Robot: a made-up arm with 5 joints.
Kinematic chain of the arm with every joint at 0, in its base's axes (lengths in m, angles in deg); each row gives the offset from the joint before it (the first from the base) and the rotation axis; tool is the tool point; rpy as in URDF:
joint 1: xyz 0 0 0.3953 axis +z
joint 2: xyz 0 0 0 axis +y
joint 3: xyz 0.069 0 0.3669 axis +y
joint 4: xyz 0.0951 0 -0.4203 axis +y
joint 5: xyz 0.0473 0 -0.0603 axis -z
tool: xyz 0 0 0 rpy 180 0 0
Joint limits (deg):
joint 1: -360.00..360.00
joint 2: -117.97..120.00
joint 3: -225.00..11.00
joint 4: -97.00..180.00
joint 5: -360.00..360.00
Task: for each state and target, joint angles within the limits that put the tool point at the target. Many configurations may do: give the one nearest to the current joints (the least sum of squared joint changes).
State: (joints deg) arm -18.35 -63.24 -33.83 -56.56 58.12
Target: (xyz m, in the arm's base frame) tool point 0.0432 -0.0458 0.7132
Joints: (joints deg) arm -46.67 -77.52 -12.58 -62.18 58.12
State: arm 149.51 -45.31 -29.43 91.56 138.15
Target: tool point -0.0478 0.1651 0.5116
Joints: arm 106.15 -55.12 -12.24 98.82 138.15
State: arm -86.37 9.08 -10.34 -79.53 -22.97
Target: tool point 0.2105 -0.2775 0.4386
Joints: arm -52.82 2.05 -18.78 -80.21 -22.97
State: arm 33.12 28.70 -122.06 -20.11 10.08
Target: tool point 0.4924 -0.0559 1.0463
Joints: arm -6.48 7.63 -115.62 -27.81 10.08
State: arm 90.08 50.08 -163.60 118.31 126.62
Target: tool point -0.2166 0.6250 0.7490
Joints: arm 109.11 35.77 -136.68 141.79 126.62
